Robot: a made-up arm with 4 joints. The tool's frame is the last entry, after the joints. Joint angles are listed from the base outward.
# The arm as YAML. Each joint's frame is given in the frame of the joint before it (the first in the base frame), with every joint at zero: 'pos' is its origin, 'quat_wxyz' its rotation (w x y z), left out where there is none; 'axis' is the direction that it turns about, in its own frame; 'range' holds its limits. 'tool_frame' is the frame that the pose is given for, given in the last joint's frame.
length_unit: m
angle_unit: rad
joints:
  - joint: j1
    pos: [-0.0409, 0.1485, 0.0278]
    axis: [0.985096, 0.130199, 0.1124]
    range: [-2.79, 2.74]
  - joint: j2
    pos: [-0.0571, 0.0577, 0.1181]
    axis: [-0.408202, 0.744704, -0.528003]
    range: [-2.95, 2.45]
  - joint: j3
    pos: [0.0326, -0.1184, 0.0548]
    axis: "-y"
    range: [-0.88, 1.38]
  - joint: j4
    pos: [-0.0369, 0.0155, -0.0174]
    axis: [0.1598, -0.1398, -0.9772]
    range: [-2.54, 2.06]
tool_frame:
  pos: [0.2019, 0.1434, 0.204]
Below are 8 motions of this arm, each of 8 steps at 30 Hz.
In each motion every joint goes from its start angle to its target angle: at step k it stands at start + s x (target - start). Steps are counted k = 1, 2, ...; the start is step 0. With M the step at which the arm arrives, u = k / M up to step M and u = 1 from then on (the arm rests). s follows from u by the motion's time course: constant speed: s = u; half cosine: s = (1 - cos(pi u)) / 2; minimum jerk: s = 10 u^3 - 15 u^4 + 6 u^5.
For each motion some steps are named. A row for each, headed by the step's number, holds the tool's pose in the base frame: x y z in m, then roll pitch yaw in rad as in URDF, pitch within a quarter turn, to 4 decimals.
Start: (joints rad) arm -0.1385 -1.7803 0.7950 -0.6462
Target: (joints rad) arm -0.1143 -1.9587 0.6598 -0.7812
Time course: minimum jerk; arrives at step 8
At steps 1, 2, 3, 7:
1: -0.3295 0.1165 0.1199 -2.2632 -0.6994 3.0933
2: -0.3287 0.1160 0.1165 -2.2554 -0.6866 3.0887
3: -0.3269 0.1151 0.1097 -2.2407 -0.6609 3.0800
7: -0.3173 0.1116 0.0804 -2.1903 -0.5479 3.0495

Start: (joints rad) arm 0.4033 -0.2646 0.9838 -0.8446
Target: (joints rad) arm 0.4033 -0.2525 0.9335 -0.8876
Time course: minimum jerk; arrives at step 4
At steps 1, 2, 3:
1: -0.2209 0.2276 0.3439 -0.6277 -1.0026 0.9615
2: -0.2202 0.2299 0.3433 -0.6227 -0.9741 0.9703
3: -0.2196 0.2320 0.3427 -0.6174 -0.9457 0.9792

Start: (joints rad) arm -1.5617 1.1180 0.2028 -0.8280
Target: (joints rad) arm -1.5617 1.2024 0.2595 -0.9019
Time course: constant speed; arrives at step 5
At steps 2, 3, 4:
2: 0.1541 0.2778 -0.1384 -1.7408 -0.0339 -0.9509
3: 0.1523 0.2753 -0.1408 -1.7465 -0.0285 -0.9619
4: 0.1505 0.2728 -0.1432 -1.7522 -0.0231 -0.9732

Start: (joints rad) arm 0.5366 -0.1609 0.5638 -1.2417
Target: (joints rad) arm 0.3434 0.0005 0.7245 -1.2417
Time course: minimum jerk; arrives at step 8
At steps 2, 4, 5, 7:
2: -0.2295 0.2201 0.3364 -0.4251 -0.5381 1.2015
4: -0.2244 0.2552 0.3240 -0.4767 -0.4490 1.1787
5: -0.2213 0.2743 0.3151 -0.5079 -0.3988 1.1652
7: -0.2175 0.2955 0.3034 -0.5456 -0.3413 1.1492

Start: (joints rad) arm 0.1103 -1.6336 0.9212 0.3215
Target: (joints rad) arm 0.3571 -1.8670 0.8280 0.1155
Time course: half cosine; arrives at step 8
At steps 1, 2, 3, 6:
1: -0.2298 -0.1082 0.1820 2.8394 -0.6839 -1.6496
2: -0.2300 -0.1106 0.1731 2.8636 -0.6637 -1.6682
3: -0.2303 -0.1136 0.1596 2.8980 -0.6323 -1.6961
6: -0.2318 -0.1176 0.1123 2.9970 -0.5156 -1.7889

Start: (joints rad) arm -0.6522 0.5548 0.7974 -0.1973
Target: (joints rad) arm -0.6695 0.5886 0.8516 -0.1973
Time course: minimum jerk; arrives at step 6
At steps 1, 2, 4, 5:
1: 0.0390 0.4919 0.2022 -1.0790 -0.3085 0.1961
2: 0.0385 0.4928 0.2004 -1.0881 -0.3109 0.2003
4: 0.0370 0.4956 0.1943 -1.1183 -0.3182 0.2146
5: 0.0365 0.4964 0.1924 -1.1274 -0.3203 0.2190

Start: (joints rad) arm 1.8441 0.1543 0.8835 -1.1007
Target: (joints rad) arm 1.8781 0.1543 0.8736 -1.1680
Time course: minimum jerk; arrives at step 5
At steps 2, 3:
2: -0.1084 -0.1428 0.2151 1.3903 -0.9114 -0.2663
3: -0.1125 -0.1419 0.2126 1.3961 -0.9302 -0.2645

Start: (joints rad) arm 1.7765 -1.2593 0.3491 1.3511
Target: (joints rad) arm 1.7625 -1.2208 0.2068 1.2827
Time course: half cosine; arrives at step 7
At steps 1, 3, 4, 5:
1: 0.0112 -0.0543 -0.3307 -2.9190 0.7429 0.2719
3: 0.0184 -0.0716 -0.3253 -3.0037 0.7371 0.2423
4: 0.0236 -0.0825 -0.3211 -3.0586 0.7315 0.2237
5: 0.0284 -0.0920 -0.3169 -3.1074 0.7254 0.2076

